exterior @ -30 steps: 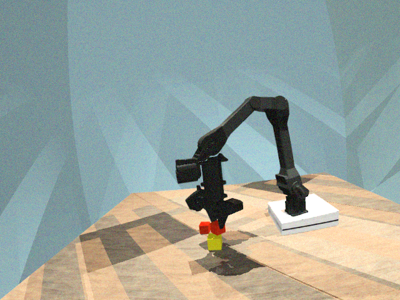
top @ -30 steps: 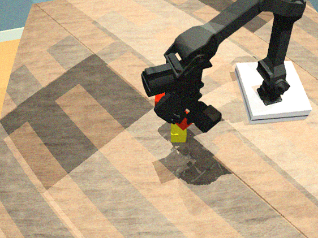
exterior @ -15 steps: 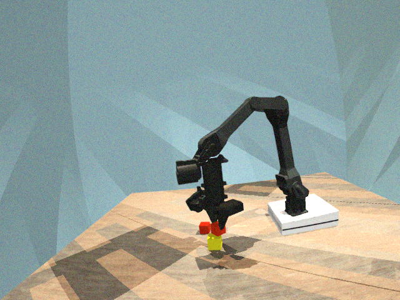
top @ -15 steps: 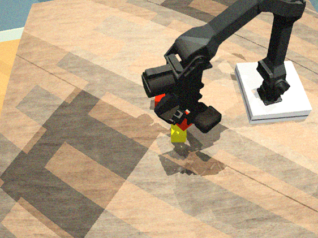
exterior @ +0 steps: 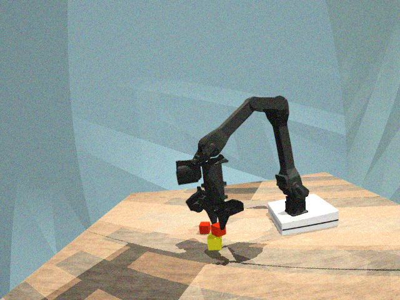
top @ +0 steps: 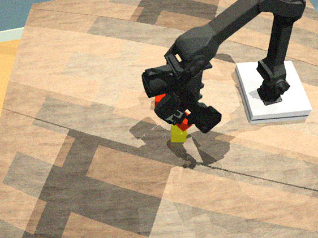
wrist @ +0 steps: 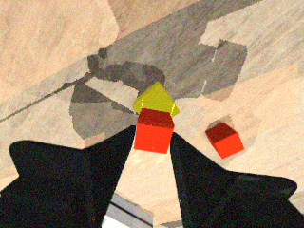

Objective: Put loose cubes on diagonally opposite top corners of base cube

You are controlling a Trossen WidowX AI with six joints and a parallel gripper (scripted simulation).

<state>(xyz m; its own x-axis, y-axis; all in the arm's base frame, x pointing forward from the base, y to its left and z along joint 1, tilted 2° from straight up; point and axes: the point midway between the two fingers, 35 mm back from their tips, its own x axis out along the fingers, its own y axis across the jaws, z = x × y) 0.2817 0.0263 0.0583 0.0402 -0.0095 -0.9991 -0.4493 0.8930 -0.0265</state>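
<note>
The yellow base cube is 2 cm ahead of my gripper tip, 1 cm to the left of it and 4 cm below it.
</note>
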